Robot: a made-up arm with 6 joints.
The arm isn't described. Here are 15 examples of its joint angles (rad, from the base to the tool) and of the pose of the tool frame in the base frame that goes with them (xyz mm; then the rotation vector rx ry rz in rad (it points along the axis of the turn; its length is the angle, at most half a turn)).
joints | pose
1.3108 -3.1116 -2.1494 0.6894 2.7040 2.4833 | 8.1 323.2 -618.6 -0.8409 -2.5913 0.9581
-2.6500 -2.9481 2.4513 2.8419 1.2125 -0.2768 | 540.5 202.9 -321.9 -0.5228 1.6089 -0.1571
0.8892 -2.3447 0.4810 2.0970 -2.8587 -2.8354 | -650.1 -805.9 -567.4 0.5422 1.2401 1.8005
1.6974 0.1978 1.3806 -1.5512 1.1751 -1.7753 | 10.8 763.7 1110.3 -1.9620 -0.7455 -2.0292
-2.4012 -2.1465 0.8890 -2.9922 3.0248 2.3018 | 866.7 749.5 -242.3 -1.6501 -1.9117 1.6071
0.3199 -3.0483 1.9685 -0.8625 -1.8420 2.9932 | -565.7 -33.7 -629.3 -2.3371 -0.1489 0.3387
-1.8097 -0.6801 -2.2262 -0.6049 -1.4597 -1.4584 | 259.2 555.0 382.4 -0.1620 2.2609 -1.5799
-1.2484 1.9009 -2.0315 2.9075 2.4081 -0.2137 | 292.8 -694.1 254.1 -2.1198 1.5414 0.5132
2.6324 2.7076 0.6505 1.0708 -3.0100 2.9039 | -298.9 148.1 -1033.7 0.0030 -0.3485 -1.8146
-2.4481 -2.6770 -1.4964 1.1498 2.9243 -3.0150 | 136.7 30.3 -865.6 -0.7316 0.8739 -0.3966
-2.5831 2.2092 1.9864 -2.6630 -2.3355 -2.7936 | -265.1 -265.7 -499.4 0.2648 0.5365 -2.4718
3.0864 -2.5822 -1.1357 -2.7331 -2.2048 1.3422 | 366.9 -103.4 -1038.0 1.0293 1.0988 0.5986
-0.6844 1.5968 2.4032 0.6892 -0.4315 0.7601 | 378.4 -317.4 -303.4 -2.2764 -1.4370 0.5911
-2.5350 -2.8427 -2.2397 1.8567 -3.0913 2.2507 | -28.5 -52.2 -600.6 -2.1998 -0.2714 -1.2858
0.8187 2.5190 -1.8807 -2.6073 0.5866 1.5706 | 605.8 634.2 -35.8 0.0656 0.3030 -0.3090
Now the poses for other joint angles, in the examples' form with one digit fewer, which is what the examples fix.
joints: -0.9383 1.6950 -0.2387 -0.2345 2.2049 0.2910
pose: 818 -1107 -6 -1.581 -2.040 0.059
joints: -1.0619 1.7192 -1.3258 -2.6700 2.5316 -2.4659
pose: 491 -892 427 -1.231 -1.789 -0.160
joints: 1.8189 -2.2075 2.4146 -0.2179 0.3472 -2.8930
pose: 121 -570 246 -0.430 -0.406 -1.265
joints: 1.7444 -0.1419 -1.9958 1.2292 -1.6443 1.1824
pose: 199 -501 815 -0.186 1.830 0.457
